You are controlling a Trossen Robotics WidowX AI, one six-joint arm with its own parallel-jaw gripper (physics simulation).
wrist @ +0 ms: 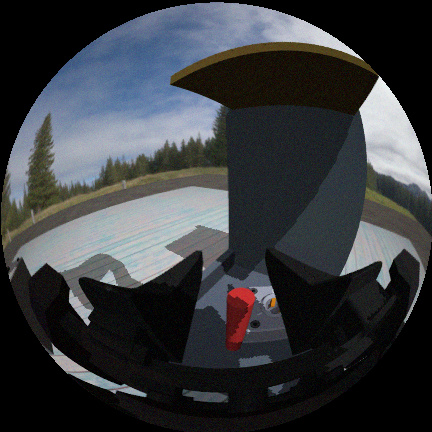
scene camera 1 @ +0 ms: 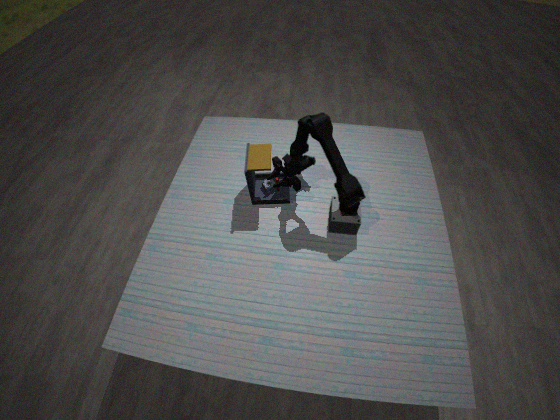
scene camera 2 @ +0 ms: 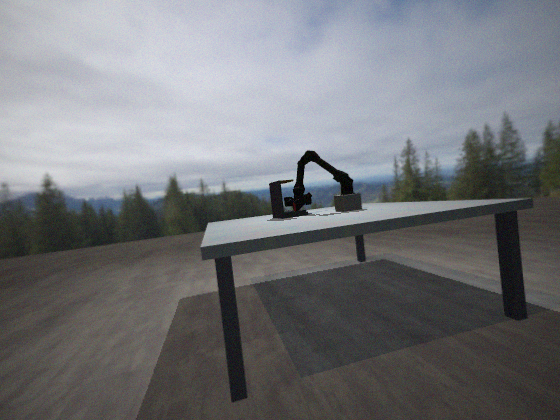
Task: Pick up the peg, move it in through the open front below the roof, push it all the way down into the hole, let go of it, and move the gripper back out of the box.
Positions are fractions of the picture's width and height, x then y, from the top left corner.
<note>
A red peg (wrist: 0.55,0.70) rests on a box (scene camera 1: 0.51,0.47). Also in view: my gripper (wrist: 0.54,0.59).
The box is seen too in the wrist view (wrist: 0.48,0.80).
</note>
